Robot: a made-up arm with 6 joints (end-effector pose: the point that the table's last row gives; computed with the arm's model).
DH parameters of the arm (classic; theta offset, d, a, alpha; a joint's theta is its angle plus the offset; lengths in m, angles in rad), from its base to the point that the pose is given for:
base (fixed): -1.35 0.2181 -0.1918 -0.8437
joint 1: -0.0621 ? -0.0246 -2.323
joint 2: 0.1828 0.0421 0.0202 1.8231
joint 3: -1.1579 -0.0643 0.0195 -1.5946
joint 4: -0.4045 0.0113 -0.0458 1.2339
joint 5: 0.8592 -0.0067 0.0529 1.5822
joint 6: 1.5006 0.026 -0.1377 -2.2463
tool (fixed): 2.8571 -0.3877 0 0
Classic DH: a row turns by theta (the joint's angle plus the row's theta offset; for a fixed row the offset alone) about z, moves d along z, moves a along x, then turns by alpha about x.
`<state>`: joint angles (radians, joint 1 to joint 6).
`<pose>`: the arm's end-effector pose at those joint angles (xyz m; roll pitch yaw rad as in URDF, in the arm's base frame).
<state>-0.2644 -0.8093 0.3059 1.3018 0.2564 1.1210</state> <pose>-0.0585 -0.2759 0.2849 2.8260 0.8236 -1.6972</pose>
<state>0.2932 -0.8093 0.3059 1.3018 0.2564 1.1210</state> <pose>0.1079 -0.2384 0.0932 2.6355 1.2274 -1.4875</pose>
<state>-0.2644 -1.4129 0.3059 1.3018 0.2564 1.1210</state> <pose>0.2174 -0.1843 0.2628 2.6154 0.8354 -1.2658</pose>
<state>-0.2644 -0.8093 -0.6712 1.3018 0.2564 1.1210</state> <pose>-0.2594 -0.0573 0.5082 -2.7908 0.0420 -1.5002</pose>
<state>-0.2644 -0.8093 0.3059 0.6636 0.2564 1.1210</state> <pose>0.1285 -0.1704 0.3529 2.3559 0.4189 -1.6541</pose>
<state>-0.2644 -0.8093 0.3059 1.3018 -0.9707 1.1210</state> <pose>-0.1564 0.0963 0.5800 3.0359 -0.1808 -2.3334</pose>
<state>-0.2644 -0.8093 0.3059 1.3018 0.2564 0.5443</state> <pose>-0.2009 -0.2950 0.1620 2.2319 0.9836 -2.5929</pose>
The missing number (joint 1, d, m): -0.041
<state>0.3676 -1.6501 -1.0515 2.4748 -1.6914 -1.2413</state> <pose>-0.3263 0.5028 0.0847 1.1676 -0.3748 0.9749</pose>
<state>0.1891 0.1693 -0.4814 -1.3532 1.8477 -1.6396</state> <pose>0.0176 0.0777 0.4923 -2.7266 0.1452 0.5553</pose>
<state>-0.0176 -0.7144 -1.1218 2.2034 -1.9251 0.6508</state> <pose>-0.3462 0.5462 0.0367 -1.9579 1.3599 -2.8901</pose>
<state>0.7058 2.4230 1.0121 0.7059 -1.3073 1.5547</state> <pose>-0.2539 -0.0549 0.4116 1.8687 -0.6884 2.6904</pose>
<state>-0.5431 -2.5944 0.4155 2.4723 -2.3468 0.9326</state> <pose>0.0421 0.4073 0.5599 -2.9768 -0.7955 -2.4066</pose>
